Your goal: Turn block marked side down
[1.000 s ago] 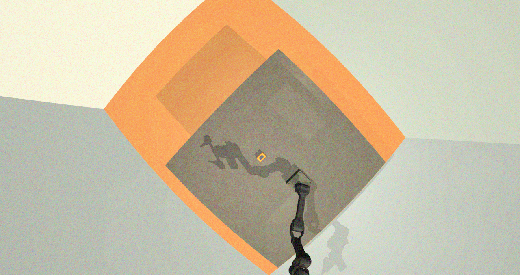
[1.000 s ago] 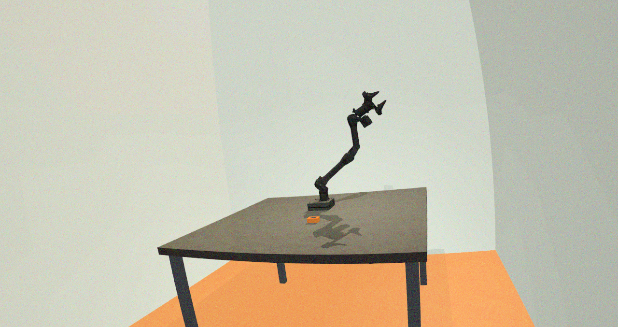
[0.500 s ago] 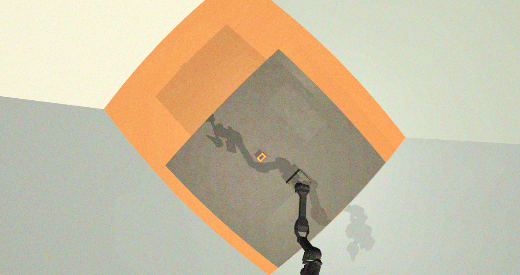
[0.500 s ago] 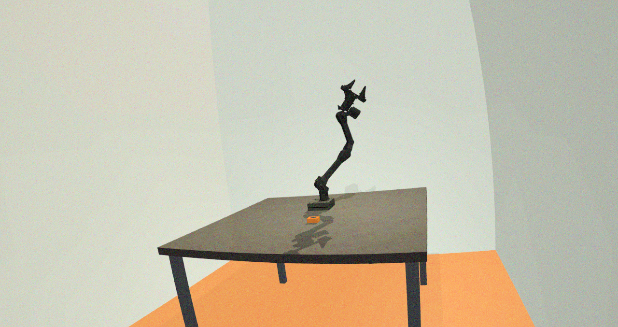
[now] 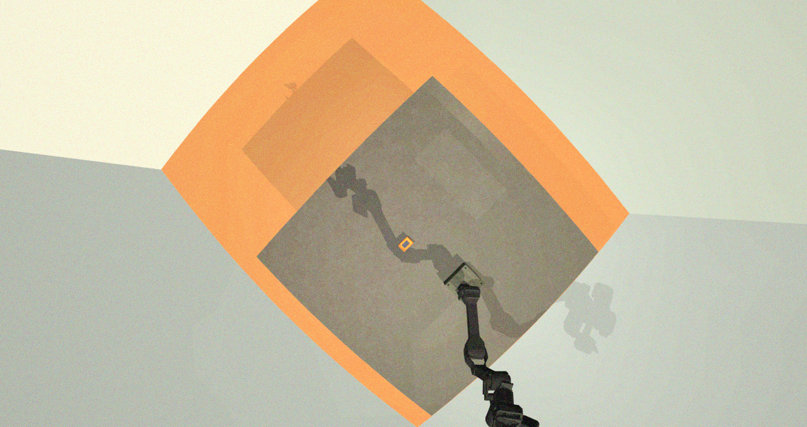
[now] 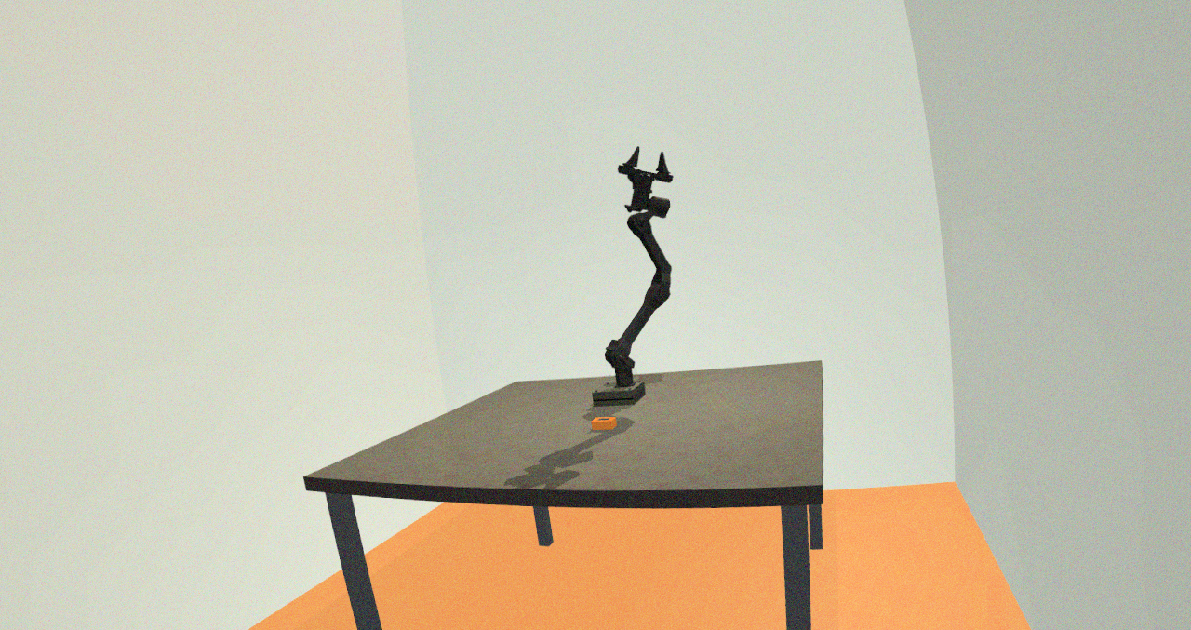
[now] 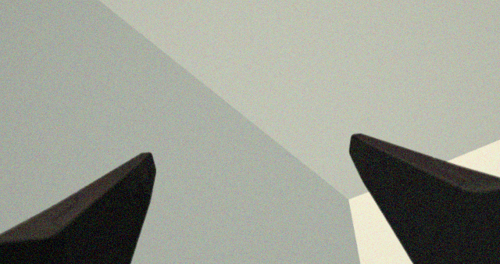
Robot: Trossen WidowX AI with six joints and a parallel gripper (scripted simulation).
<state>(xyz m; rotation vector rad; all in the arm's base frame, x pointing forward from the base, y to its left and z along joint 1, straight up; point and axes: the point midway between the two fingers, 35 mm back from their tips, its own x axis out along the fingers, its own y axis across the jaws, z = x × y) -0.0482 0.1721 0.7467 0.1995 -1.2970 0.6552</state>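
Right now the block is 400 mm ahead of my gripper tip, 200 mm to the right of it and 810 mm below it.
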